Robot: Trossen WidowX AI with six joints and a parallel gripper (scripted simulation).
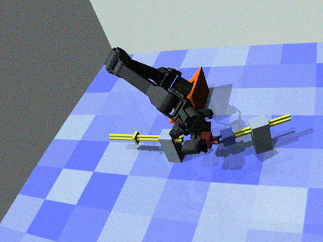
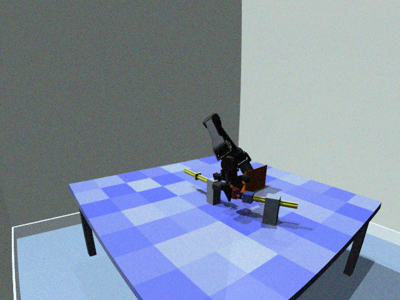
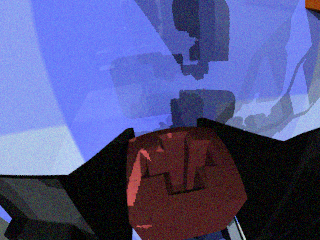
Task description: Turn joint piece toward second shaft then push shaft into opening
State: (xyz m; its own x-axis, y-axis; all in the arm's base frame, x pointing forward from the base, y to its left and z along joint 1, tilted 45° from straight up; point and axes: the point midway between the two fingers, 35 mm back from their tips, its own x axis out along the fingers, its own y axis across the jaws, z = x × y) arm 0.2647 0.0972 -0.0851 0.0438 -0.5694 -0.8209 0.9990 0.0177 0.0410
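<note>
The red square joint piece is 10 mm to the left of my gripper tip and 40 mm above it.
</note>
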